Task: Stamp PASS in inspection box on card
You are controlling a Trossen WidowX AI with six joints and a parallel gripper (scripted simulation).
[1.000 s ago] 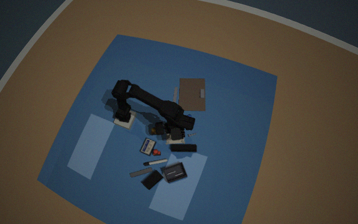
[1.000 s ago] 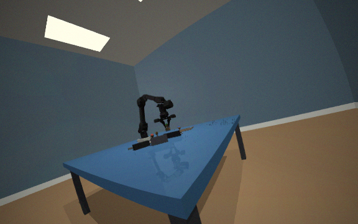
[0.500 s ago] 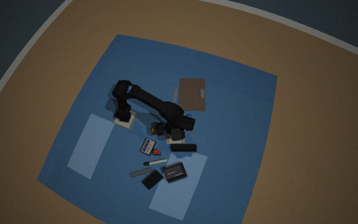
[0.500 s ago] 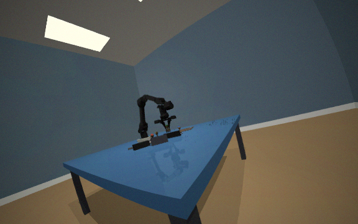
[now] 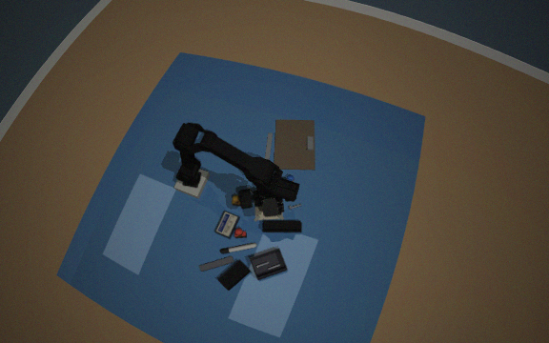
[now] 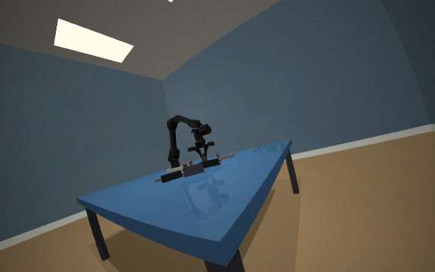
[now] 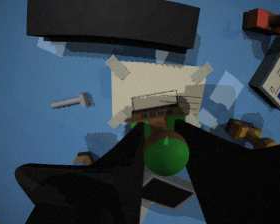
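Right now my gripper tip is 60 mm above the card and 10 mm to the left of it. The rest, counted from my gripper tip: blue-knob stamp 110 mm to the left, 60 mm ahead, 30 mm below; then long black bar 70 mm to the right, 60 mm ahead, 40 mm below; then orange stamp 120 mm behind, 30 mm below.
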